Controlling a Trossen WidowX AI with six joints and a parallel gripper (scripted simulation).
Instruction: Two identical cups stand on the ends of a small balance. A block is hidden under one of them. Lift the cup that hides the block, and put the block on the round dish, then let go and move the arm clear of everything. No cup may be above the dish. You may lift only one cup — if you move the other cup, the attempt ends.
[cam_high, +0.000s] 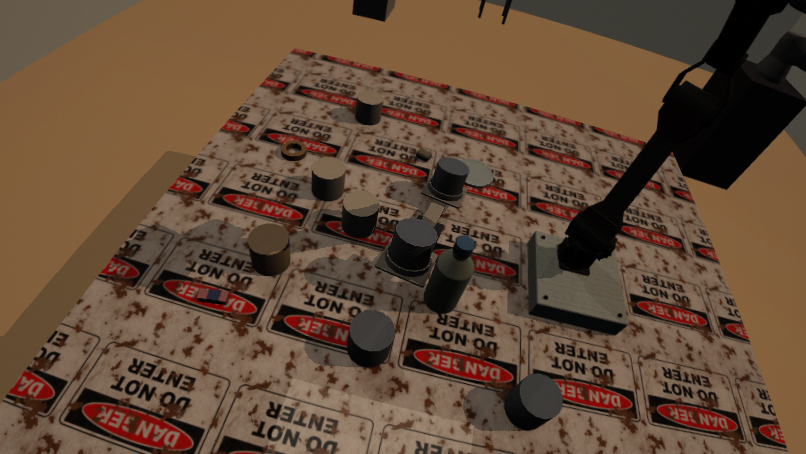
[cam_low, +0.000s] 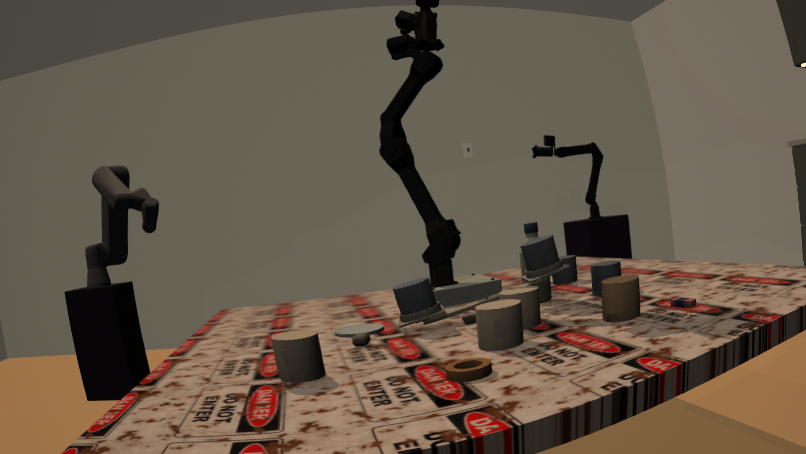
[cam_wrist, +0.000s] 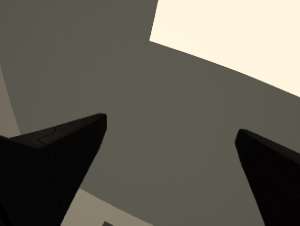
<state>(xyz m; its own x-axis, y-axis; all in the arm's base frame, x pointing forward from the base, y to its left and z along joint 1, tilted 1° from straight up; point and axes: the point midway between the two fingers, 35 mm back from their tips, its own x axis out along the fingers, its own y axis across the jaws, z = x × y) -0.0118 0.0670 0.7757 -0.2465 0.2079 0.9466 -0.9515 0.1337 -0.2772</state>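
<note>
The green block is 29 cm ahead of my gripper tip, 20 cm to the right of it and 81 cm below it. Also, from my gripper tip: round grey dish (23 cm ahead, 32 cm to the right, 85 cm below); then small dark lump (36 cm ahead, 33 cm to the right, 84 cm below); then green bottle (26 cm ahead, 7 cm to the left, 74 cm below).
</note>
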